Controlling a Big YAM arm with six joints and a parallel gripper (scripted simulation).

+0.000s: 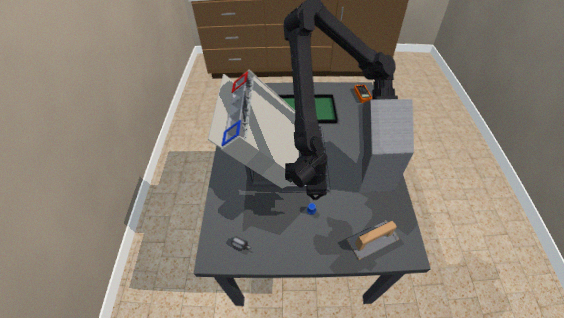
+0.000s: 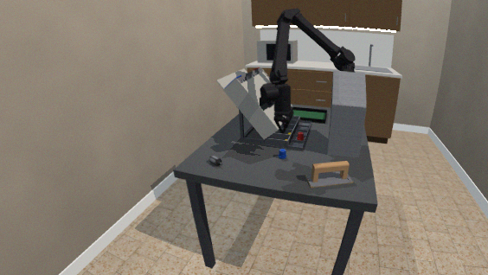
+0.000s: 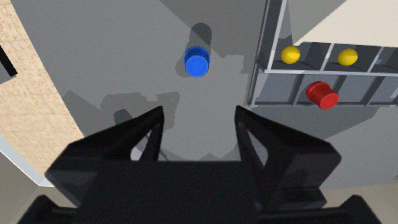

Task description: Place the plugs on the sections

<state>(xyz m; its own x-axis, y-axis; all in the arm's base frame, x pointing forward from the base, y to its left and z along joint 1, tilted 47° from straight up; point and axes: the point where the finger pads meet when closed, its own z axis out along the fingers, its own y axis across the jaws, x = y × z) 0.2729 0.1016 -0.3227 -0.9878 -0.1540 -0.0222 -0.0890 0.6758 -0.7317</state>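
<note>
The blue plug is 130 mm below my hand. From my hand the other things lie so: beige cover: 170 mm ahead, 260 mm to the right, 60 mm above; then dark object: 260 mm ahead, 180 mm to the left, 130 mm below; then red plug: 30 mm behind, 210 mm to the right, 120 mm below.
</note>
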